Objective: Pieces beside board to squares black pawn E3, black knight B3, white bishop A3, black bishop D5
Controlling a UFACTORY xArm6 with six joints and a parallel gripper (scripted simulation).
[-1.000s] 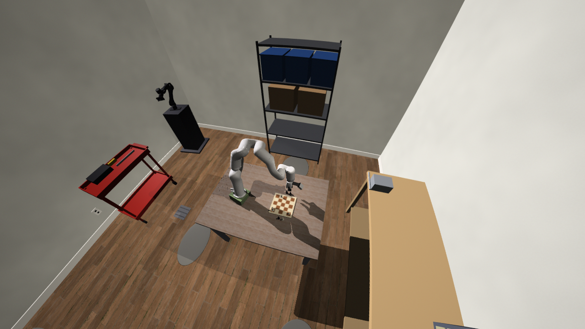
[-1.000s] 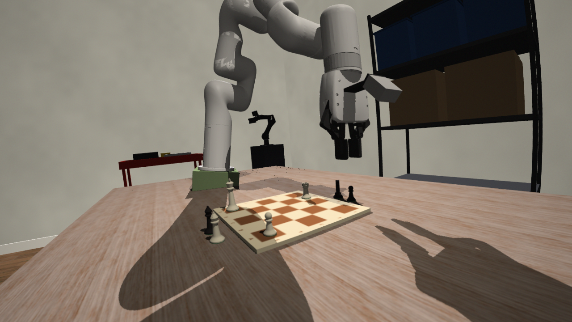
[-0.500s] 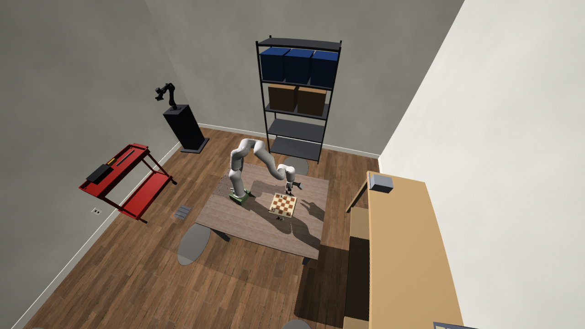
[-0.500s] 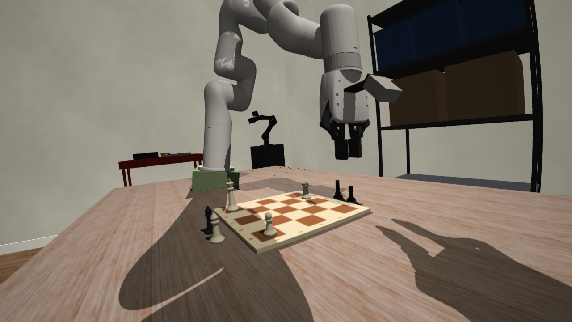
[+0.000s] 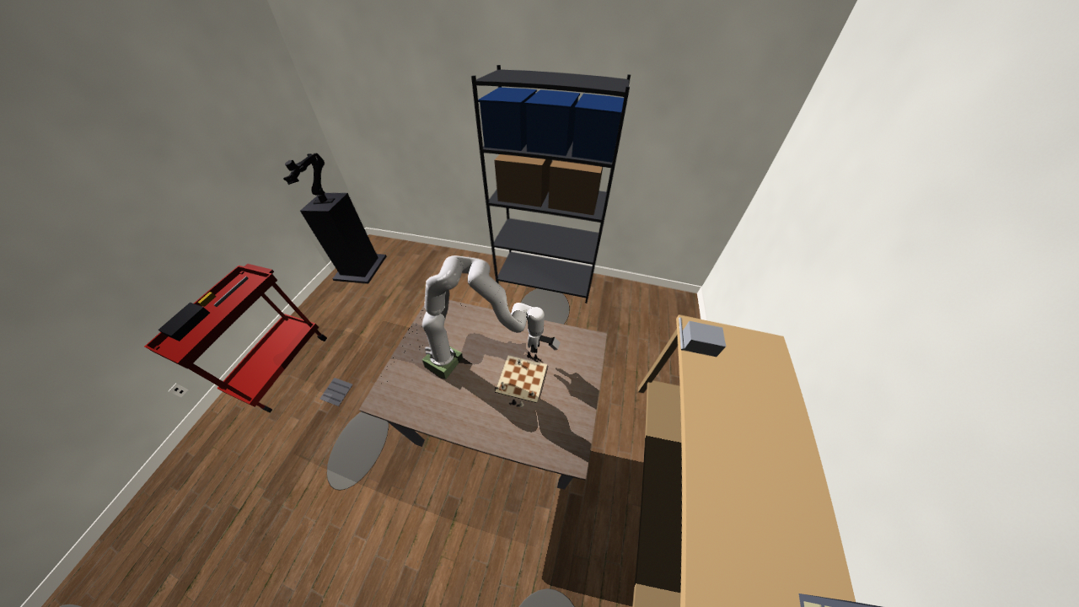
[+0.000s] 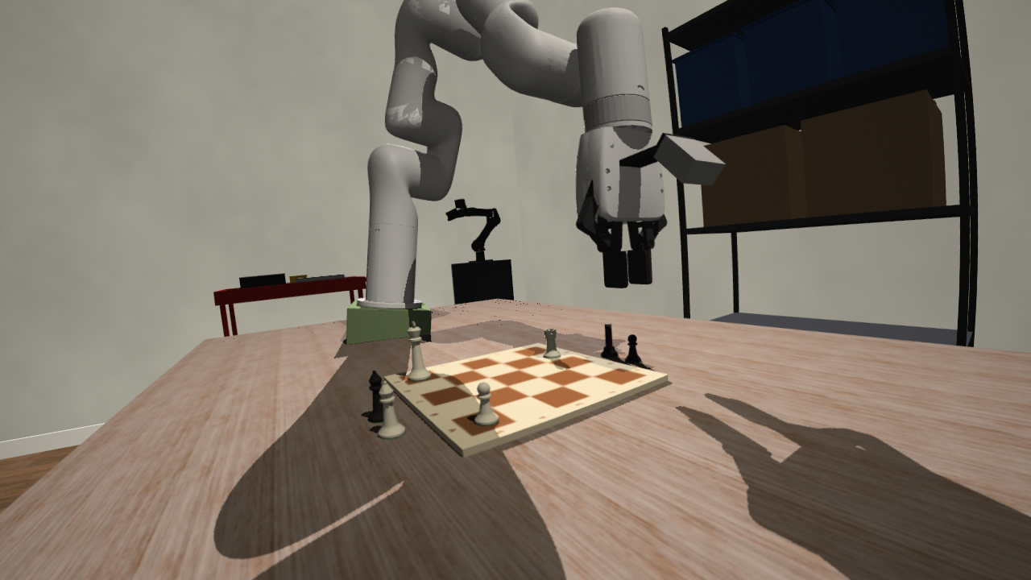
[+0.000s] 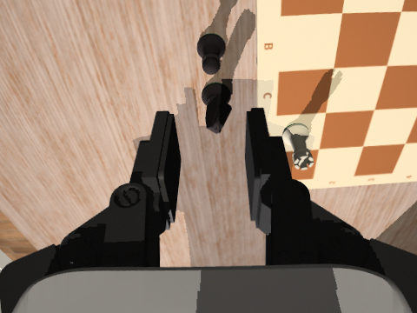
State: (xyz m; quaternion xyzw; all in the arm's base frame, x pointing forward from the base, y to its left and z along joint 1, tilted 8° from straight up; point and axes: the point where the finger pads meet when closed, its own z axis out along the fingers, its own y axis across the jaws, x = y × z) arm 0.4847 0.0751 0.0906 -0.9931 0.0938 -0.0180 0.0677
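Now: the black pawn 9 cm below my hand. Also, from my hand: chessboard: 6 cm behind, 13 cm to the right, 11 cm below; then white pawn: 1 cm ahead, 22 cm to the right, 9 cm below; then tall black piece: 4 cm behind, 9 cm below.
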